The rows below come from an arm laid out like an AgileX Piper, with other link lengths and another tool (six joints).
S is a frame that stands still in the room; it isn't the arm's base.
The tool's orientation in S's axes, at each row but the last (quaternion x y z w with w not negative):
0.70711, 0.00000, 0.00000, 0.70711
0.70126, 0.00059, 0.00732, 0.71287
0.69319, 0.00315, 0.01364, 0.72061
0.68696, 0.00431, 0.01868, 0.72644
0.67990, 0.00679, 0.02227, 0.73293
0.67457, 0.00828, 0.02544, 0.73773
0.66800, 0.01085, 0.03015, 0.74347
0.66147, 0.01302, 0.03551, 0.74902
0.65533, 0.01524, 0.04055, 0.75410
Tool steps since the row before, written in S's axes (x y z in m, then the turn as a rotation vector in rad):
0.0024, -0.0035, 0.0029, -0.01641, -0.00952, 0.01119
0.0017, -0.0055, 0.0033, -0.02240, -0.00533, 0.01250
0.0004, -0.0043, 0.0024, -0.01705, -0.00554, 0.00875
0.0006, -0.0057, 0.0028, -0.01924, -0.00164, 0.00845
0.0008, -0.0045, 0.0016, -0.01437, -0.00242, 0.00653
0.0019, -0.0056, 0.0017, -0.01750, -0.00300, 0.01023
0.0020, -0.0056, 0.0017, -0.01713, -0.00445, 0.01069
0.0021, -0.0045, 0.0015, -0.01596, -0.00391, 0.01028
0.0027, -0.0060, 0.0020, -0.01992, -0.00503, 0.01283
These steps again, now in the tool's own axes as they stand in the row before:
0.0024, 0.0029, 0.0035, -0.01641, 0.01119, 0.00952
0.0017, 0.0032, 0.0056, -0.02234, 0.01263, 0.00529
0.0003, 0.0022, 0.0044, -0.01705, 0.00879, 0.00548
0.0005, 0.0025, 0.0059, -0.01912, 0.00875, 0.00150
0.0006, 0.0012, 0.0046, -0.01432, 0.00667, 0.00233
0.0017, 0.0011, 0.0058, -0.01739, 0.01038, 0.00309
0.0017, 0.0010, 0.0059, -0.01710, 0.01067, 0.00460
0.0018, 0.0009, 0.0048, -0.01591, 0.01029, 0.00409
0.0023, 0.0010, 0.0064, -0.01987, 0.01282, 0.00525

